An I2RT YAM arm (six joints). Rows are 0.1 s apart.
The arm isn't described. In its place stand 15 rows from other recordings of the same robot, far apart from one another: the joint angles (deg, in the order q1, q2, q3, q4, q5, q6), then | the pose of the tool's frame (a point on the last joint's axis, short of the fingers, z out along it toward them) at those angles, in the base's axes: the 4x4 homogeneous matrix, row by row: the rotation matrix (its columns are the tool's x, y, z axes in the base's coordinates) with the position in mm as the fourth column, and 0 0 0 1 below.
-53.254 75.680 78.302 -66.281 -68.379 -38.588 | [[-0.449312 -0.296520 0.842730 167.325], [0.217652 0.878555 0.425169 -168.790], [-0.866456 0.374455 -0.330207 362.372], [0 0 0 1]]
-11.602 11.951 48.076 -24.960 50.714 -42.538 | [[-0.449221 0.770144 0.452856 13.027], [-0.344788 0.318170 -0.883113 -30.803], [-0.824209 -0.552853 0.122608 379.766], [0 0 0 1]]
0.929 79.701 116.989 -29.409 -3.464 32.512 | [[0.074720 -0.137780 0.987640 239.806], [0.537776 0.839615 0.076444 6.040], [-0.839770 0.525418 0.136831 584.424], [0 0 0 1]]
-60.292 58.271 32.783 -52.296 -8.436 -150.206 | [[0.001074 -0.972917 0.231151 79.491], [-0.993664 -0.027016 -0.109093 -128.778], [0.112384 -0.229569 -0.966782 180.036], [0 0 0 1]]
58.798 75.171 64.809 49.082 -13.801 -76.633 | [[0.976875 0.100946 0.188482 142.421], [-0.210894 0.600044 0.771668 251.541], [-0.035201 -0.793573 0.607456 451.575], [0 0 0 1]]
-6.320 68.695 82.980 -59.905 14.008 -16.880 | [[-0.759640 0.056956 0.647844 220.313], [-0.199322 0.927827 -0.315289 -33.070], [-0.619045 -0.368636 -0.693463 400.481], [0 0 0 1]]
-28.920 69.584 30.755 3.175 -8.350 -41.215 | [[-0.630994 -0.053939 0.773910 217.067], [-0.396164 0.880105 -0.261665 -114.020], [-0.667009 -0.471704 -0.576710 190.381], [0 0 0 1]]
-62.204 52.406 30.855 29.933 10.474 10.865 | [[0.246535 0.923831 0.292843 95.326], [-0.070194 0.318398 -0.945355 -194.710], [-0.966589 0.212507 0.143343 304.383], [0 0 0 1]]
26.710 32.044 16.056 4.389 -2.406 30.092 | [[-0.398981 -0.330284 0.855410 138.326], [0.360034 0.801534 0.477409 71.274], [-0.843321 0.498454 -0.200884 221.740], [0 0 0 1]]
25.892 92.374 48.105 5.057 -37.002 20.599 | [[-0.802657 -0.519031 0.293852 285.375], [-0.077286 0.579031 0.811634 162.338], [-0.591413 0.628753 -0.504877 184.467], [0 0 0 1]]
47.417 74.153 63.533 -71.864 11.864 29.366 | [[-0.929078 -0.283149 0.237993 150.198], [-0.301729 0.952338 -0.044861 152.621], [-0.213948 -0.113489 -0.970230 273.384], [0 0 0 1]]
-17.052 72.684 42.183 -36.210 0.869 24.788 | [[-0.671902 0.639568 0.373498 216.197], [0.644578 0.753332 -0.130424 -66.877], [-0.364783 0.153116 -0.918417 192.217], [0 0 0 1]]
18.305 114.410 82.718 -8.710 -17.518 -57.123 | [[0.100271 -0.797511 0.594913 425.091], [-0.810403 0.281424 0.513855 151.914], [-0.577228 -0.533645 -0.618087 206.278], [0 0 0 1]]
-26.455 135.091 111.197 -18.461 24.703 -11.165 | [[-0.723665 0.551530 0.414877 471.330], [0.163606 0.721098 -0.673239 -251.152], [-0.670479 -0.419323 -0.612067 183.858], [0 0 0 1]]
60.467 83.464 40.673 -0.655 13.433 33.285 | [[-0.702172 -0.451913 0.550209 149.830], [-0.156515 0.851823 0.499900 247.691], [-0.694592 0.264900 -0.668857 178.683], [0 0 0 1]]
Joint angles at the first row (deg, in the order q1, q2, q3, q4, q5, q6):
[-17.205 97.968 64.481 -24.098 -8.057 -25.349]
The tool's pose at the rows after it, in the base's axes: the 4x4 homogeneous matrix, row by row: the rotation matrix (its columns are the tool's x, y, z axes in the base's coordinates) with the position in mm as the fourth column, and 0 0 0 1 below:
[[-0.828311 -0.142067 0.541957 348.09], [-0.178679 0.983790 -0.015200 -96.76], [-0.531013 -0.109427 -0.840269 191.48], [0 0 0 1]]
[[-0.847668 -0.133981 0.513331 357.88], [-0.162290 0.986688 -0.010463 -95.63], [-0.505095 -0.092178 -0.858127 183.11], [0 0 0 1]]
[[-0.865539 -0.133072 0.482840 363.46], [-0.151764 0.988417 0.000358 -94.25], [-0.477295 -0.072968 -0.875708 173.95], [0 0 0 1]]
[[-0.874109 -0.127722 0.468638 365.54], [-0.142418 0.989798 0.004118 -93.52], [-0.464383 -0.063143 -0.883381 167.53], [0 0 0 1]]
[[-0.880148 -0.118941 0.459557 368.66], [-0.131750 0.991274 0.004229 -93.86], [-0.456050 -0.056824 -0.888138 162.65], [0 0 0 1]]
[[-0.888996 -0.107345 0.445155 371.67], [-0.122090 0.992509 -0.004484 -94.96], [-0.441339 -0.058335 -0.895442 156.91], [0 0 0 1]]
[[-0.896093 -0.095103 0.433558 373.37], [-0.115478 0.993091 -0.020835 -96.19], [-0.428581 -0.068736 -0.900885 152.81], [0 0 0 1]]
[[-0.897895 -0.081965 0.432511 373.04], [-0.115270 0.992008 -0.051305 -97.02], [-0.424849 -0.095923 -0.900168 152.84], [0 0 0 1]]
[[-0.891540 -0.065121 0.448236 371.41], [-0.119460 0.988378 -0.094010 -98.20], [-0.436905 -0.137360 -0.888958 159.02], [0 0 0 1]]
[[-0.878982 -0.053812 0.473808 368.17], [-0.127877 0.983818 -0.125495 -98.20], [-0.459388 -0.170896 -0.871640 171.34], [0 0 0 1]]
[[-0.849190 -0.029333 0.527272 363.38], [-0.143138 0.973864 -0.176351 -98.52], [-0.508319 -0.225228 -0.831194 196.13], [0 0 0 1]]
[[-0.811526 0.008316 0.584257 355.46], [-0.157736 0.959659 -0.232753 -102.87], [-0.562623 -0.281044 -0.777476 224.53], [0 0 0 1]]
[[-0.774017 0.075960 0.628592 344.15], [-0.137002 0.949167 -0.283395 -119.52], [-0.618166 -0.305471 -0.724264 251.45], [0 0 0 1]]
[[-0.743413 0.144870 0.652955 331.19], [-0.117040 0.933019 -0.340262 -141.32], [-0.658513 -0.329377 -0.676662 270.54], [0 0 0 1]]
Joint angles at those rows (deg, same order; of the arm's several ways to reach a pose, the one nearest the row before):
[-16.312 100.344 65.913 -23.600 -7.911 -24.080]
[-15.669 103.363 68.050 -24.604 -7.387 -22.856]
[-15.228 105.684 69.254 -25.562 -7.306 -22.138]
[-15.029 106.850 69.412 -25.488 -7.210 -21.538]
[-14.941 108.052 69.937 -25.379 -7.041 -20.911]
[-14.919 109.407 70.535 -25.410 -6.331 -20.424]
[-14.931 110.296 70.862 -25.347 -5.254 -20.115]
[-14.905 110.162 70.622 -24.867 -3.536 -20.060]
[-14.941 108.902 70.093 -23.967 -1.417 -20.206]
[-14.939 106.634 69.620 -23.636 -0.051 -20.497]
[-14.985 102.637 69.462 -23.096 1.949 -20.981]
[-15.782 98.198 69.518 -22.501 3.731 -21.919]
[-18.783 94.543 70.338 -22.334 3.779 -22.318]
[-22.762 92.045 70.873 -21.510 3.505 -23.347]

